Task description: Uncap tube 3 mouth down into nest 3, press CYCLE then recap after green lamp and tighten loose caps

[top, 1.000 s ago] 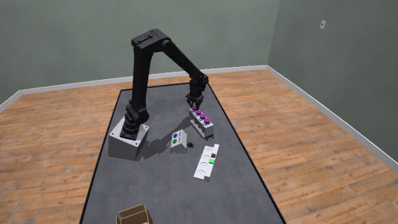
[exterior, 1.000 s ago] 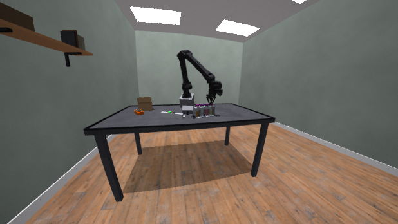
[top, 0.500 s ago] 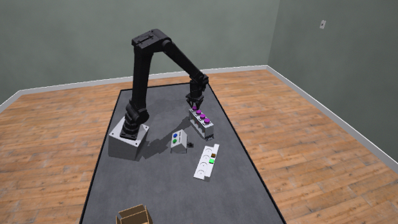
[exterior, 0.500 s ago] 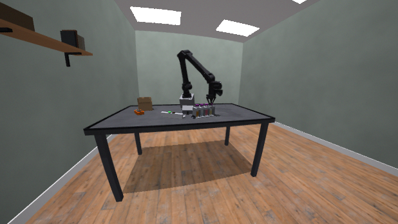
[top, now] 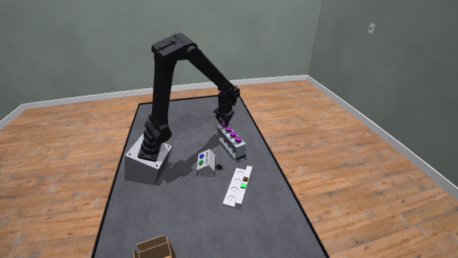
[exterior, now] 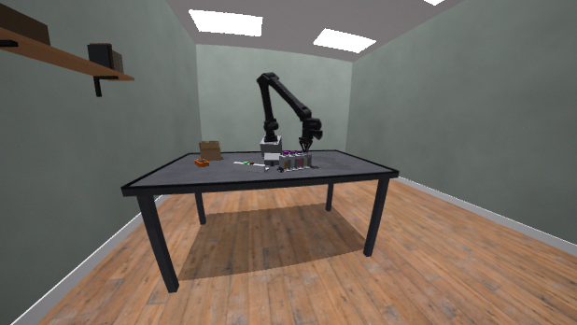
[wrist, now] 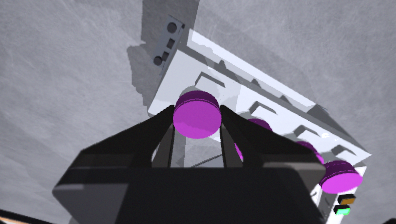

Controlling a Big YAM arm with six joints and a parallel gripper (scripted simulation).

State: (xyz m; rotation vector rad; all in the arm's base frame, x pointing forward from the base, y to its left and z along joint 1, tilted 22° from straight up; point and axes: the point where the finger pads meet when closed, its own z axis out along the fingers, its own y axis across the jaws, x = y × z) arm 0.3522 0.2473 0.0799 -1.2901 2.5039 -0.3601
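My hand is 90 mm to the left of the cap and 40 mm short of it. From my hand the other things lie so: blue key: 200 mm to the right, 130 mm behind, 50 mm below; then key housing: 220 mm to the right, 110 mm behind, 60 mm below; then green key: 250 mm to the right, 130 mm behind, 50 mm below.
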